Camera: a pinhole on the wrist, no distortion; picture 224 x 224 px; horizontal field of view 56.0 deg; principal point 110.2 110.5 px. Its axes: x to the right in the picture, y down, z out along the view. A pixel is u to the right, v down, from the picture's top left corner.
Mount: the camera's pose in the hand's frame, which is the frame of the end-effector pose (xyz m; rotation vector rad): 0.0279 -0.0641 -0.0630 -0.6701 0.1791 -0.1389
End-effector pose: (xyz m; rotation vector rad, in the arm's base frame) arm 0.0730 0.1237 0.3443 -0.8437 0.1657 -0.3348
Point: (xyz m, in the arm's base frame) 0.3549 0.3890 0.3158
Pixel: 130.4 137.7
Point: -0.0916 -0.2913 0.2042
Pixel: behind the camera
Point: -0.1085 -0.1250 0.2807
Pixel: behind the camera
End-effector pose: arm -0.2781 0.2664 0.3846 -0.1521 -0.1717 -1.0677
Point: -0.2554 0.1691 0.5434
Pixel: 185.3 9.2
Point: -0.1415 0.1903 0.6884
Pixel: 164.7 58.1
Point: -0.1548 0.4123 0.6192
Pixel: 39.9 99.1
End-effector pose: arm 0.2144 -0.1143 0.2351 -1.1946 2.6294 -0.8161
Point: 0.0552 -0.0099 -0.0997
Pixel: 45.4 186.6
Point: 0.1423 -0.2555 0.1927
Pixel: outside the picture
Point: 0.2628 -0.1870 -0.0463
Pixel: 48.9 43.7
